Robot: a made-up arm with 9 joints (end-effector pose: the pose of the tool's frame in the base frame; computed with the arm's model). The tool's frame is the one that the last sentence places. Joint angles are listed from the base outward.
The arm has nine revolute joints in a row. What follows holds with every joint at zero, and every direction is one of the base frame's.
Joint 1 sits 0.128 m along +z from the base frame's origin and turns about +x.
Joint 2 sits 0.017 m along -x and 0.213 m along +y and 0.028 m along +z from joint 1 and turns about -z.
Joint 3 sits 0.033 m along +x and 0.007 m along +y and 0.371 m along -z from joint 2 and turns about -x.
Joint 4 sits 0.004 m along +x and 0.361 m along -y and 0.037 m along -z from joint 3 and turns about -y.
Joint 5 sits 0.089 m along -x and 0.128 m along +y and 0.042 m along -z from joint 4 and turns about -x.
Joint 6 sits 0.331 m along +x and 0.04 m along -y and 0.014 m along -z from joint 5 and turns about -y.
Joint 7 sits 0.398 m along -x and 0.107 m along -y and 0.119 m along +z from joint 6 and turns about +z.
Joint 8 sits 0.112 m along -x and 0.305 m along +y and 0.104 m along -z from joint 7 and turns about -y.
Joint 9 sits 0.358 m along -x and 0.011 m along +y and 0.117 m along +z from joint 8 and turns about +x.
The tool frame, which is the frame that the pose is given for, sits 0.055 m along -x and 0.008 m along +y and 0.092 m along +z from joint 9; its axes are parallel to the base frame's.
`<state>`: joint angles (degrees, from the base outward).
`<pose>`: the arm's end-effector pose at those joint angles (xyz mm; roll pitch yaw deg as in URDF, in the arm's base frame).
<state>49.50 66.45 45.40 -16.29 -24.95 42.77 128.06 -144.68 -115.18</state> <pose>-654.8 768.0 283.5 45.59 42.28 -127.98</pose>
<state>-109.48 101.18 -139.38 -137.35 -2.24 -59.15 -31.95 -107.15 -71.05</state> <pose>463.6 -129.5 -190.3 169.66 -32.02 -153.82</pose>
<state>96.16 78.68 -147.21 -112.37 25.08 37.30 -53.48 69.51 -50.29</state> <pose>-118.1 320.9 990.7 -176.43 83.72 37.61</pose>
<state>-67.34 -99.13 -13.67 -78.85 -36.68 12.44 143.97 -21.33 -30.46</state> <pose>924.8 -461.9 -214.4 97.25 -35.60 131.41</pose>
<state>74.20 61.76 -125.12 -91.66 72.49 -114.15 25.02 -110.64 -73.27</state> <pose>395.5 38.9 843.9 6.86 45.30 -156.24</pose>
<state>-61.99 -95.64 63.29 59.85 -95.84 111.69 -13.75 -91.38 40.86</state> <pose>-47.1 -377.8 -235.9 124.96 4.29 127.08</pose>
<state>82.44 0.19 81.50 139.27 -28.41 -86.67 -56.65 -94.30 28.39</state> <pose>-475.1 -4.1 675.1 60.98 41.59 5.65</pose>
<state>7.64 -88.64 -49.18 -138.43 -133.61 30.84 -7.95 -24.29 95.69</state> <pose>291.0 846.2 -107.2 -4.77 26.66 -118.44</pose>
